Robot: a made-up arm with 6 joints. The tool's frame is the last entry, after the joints. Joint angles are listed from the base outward.
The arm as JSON. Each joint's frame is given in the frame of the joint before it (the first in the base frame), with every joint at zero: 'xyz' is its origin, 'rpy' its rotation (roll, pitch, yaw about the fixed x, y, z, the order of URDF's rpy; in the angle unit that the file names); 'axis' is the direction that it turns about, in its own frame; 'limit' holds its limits. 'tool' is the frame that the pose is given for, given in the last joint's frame.
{
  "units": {
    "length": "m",
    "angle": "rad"
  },
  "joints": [
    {
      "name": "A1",
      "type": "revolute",
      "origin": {
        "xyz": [
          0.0,
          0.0,
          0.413
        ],
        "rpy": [
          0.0,
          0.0,
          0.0
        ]
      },
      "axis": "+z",
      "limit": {
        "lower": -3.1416,
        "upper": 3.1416
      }
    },
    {
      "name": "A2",
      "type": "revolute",
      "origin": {
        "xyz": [
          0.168,
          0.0,
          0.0
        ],
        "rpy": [
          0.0,
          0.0,
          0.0
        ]
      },
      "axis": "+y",
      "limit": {
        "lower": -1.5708,
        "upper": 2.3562
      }
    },
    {
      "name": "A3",
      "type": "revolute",
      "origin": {
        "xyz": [
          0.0,
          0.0,
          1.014
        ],
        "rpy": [
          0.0,
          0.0,
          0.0
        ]
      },
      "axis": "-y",
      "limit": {
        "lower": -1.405,
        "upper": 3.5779
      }
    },
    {
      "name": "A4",
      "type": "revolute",
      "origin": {
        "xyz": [
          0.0,
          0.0,
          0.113
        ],
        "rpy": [
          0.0,
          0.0,
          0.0
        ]
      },
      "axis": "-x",
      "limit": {
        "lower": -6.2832,
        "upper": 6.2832
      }
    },
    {
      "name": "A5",
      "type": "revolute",
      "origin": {
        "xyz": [
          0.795,
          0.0,
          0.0
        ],
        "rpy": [
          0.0,
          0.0,
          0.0
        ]
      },
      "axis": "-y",
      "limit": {
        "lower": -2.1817,
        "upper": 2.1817
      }
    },
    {
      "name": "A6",
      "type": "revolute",
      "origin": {
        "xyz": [
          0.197,
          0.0,
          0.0
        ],
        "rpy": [
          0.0,
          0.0,
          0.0
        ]
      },
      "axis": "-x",
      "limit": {
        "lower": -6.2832,
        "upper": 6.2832
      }
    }
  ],
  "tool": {
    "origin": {
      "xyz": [
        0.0,
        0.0,
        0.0
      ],
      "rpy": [
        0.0,
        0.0,
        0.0
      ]
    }
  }
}
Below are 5 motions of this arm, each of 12 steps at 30 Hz.
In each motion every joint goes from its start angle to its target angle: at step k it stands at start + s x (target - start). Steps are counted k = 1, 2, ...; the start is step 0. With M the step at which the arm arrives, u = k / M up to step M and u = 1 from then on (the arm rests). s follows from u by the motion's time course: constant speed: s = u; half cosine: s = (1 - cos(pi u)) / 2; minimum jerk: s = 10 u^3 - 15 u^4 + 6 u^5.
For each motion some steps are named. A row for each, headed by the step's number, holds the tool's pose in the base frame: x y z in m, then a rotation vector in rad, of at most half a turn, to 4 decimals.
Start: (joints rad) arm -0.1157 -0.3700 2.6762 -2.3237 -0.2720 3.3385
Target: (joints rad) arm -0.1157 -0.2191 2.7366 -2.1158 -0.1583 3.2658
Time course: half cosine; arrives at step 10
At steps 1, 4, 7, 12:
1: -1.1775 0.1755 1.3078 0.3379 2.5388 1.3925
4: -1.1339 0.1673 1.3604 0.3649 2.5561 1.4785
7: -1.0695 0.1541 1.4291 0.3981 2.5732 1.6012
12: -1.0387 0.1474 1.4588 0.4115 2.5781 1.6587

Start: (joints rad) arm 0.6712 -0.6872 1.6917 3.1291 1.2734 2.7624
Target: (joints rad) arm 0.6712 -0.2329 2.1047 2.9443 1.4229 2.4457
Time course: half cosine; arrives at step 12
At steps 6, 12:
6: -0.6556 -0.4950 1.9686 0.7781 -0.7794 0.9774
12: -0.4792 -0.3318 2.0472 0.8527 -0.5935 1.1136

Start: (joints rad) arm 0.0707 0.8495 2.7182 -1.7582 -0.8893 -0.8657
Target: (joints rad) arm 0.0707 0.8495 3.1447 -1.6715 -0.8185 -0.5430
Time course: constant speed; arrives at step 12
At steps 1, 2, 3, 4, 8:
1: 0.4840 0.1844 1.9060 0.8750 0.0858 2.0829
2: 0.4559 0.1819 1.8914 0.8289 0.0267 2.0908
3: 0.4283 0.1794 1.8757 0.7829 -0.0326 2.0977
4: 0.4012 0.1769 1.8591 0.7370 -0.0921 2.1035
8: 0.2988 0.1673 1.7836 0.5546 -0.3310 2.1158

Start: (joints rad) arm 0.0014 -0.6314 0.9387 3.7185 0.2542 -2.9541
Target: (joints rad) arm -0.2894 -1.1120 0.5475 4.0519 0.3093 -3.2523
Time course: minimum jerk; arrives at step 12
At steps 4, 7, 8, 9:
4: -0.6002 0.0046 2.1507 -0.5597 -1.2311 -0.6879
7: -0.7779 0.1075 1.9845 -0.6091 -1.2292 -0.8529
8: -0.8224 0.1469 1.9271 -0.6240 -1.2306 -0.9041
9: -0.8532 0.1795 1.8806 -0.6357 -1.2324 -0.9439

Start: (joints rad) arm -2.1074 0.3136 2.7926 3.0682 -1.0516 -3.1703
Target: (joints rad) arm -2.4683 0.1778 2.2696 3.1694 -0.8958 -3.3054
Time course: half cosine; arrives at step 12
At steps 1, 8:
1: 0.1950 0.3469 1.7101 2.5505 1.5243 -0.5559
8: 0.2665 0.2545 1.9905 -2.7985 -1.1221 0.0466

